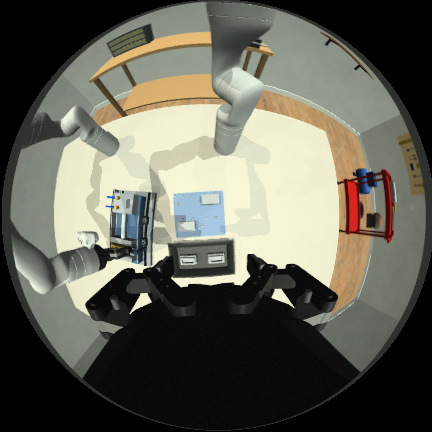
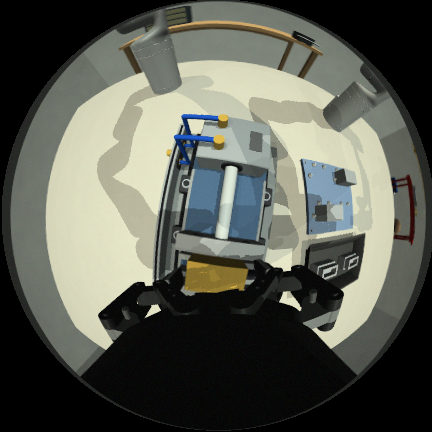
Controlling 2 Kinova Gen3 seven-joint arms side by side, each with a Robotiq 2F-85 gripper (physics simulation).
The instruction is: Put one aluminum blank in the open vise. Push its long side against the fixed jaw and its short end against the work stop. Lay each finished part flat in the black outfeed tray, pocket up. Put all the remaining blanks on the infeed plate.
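Places are measured from the left arm's base along level axes (x ahead, y left, z up), in millimetres.
Pixels of known places: left gripper, fingertip midpoint: [image 1: 209, 263]; right gripper, fingertip midpoint: [image 1: 121, 248] [image 2: 217, 272]; left arm's base, origin of the base link: [image 1: 224, 145] [image 2: 331, 120]; right arm's base, origin of the base link: [image 1: 112, 148] [image 2: 166, 85].
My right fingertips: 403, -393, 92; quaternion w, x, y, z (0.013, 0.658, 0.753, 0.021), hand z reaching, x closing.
Note:
For each thing: its top centre in the pictures, then the offset to it from my right fingertips, as dx, dy, dz.
- vise, middle of its top: [image 2: 221, 210] [image 1: 118, 229] -71, +2, +7
- blue infeed plate, middle of its top: [image 2: 333, 196] [image 1: 198, 213] -119, +285, -84
- gold-coloured block, middle of its top: [image 2: 215, 280] -2, -3, +24
The vise [image 1: 131, 222] [image 2: 202, 200] stands left of the blue infeed plate [image 1: 187, 205] [image 2: 320, 186]. A gold-coloured block [image 2: 216, 275] sits at its near end, beyond the grey cross jaw [image 2: 220, 245]. My right gripper [image 1: 121, 249] [image 2: 217, 272] is open, its fingers on either side of the gold block. Whether a blank lies beneath is hidden. Two grey blanks, one [image 1: 210, 199] [image 2: 345, 177] at the far right and one [image 1: 188, 226] [image 2: 334, 212] nearer, rest on the plate. Two finished parts [image 1: 188, 259] [image 1: 216, 258] lie flat, pocket up, in the black tray [image 1: 202, 244]. My left gripper [image 1: 209, 263] is open above the tray's near side.
Blue bent pipes [image 2: 197, 138] with gold ends stick out at the vise's far left. The tray stands just in front of the plate and right of the vise. A wooden workbench [image 1: 170, 86] is at the back, and a red cart [image 1: 352, 206] stands at the right.

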